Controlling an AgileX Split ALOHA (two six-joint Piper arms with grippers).
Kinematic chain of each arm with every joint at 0, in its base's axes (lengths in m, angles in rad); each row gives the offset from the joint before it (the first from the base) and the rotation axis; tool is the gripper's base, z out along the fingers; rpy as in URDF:
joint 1: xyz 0 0 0.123 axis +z
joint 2: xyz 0 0 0 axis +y
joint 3: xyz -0.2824 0 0.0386 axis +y
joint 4: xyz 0.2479 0 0.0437 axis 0.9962 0 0.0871
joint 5: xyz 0 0 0 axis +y
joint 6: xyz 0.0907 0 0.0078 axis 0.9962 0 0.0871
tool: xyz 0 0 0 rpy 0 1.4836 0
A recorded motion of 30 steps. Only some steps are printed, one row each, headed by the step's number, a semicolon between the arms.
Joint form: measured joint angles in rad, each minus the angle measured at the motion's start. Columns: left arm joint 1, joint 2, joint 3, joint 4, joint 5, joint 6; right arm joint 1, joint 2, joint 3, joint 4, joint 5, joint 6.
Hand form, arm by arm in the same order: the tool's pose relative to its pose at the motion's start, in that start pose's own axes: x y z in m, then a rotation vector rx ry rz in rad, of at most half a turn. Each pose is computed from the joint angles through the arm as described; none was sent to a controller.
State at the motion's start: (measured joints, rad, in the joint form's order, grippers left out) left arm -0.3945 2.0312 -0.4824 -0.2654 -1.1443 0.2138; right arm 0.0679 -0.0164 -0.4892 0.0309 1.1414 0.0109
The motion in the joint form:
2: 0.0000 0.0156 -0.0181 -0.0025 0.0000 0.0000; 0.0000 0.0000 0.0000 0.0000 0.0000 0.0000
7: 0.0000 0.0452 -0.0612 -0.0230 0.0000 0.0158; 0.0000 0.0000 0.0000 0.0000 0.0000 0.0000
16: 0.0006 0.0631 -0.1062 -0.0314 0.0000 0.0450; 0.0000 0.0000 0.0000 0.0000 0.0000 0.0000
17: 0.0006 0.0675 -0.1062 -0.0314 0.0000 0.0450; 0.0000 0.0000 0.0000 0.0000 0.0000 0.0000
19: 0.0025 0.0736 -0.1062 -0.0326 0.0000 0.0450; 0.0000 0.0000 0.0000 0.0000 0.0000 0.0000
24: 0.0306 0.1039 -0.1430 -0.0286 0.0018 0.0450; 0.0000 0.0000 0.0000 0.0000 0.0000 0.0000
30: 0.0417 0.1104 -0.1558 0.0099 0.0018 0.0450; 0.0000 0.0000 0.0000 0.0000 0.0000 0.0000
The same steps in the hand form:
2: 0.0006 -0.0010 0.0047 -0.0025 -0.0019 -0.0016; 0.0000 0.0000 0.0000 0.0000 0.0000 0.0000
7: 0.0002 -0.0019 0.0153 -0.0220 -0.0108 0.0023; 0.0000 0.0000 0.0000 0.0000 0.0000 0.0000
16: -0.0042 -0.0031 0.0256 -0.0332 -0.0346 0.0209; 0.0000 0.0000 0.0000 0.0000 0.0000 0.0000
17: -0.0028 -0.0033 0.0259 -0.0327 -0.0304 0.0221; 0.0000 0.0000 0.0000 0.0000 0.0000 0.0000
19: -0.0008 -0.0029 0.0263 -0.0349 -0.0239 0.0225; 0.0000 0.0000 0.0000 0.0000 0.0000 0.0000
24: 0.0018 0.0033 0.0370 -0.0580 -0.0240 0.0142; 0.0000 0.0000 0.0000 0.0000 0.0000 0.0000
30: 0.0007 0.0033 0.0406 -0.0354 -0.0362 0.0261; 0.0000 0.0000 0.0000 0.0000 0.0000 0.0000

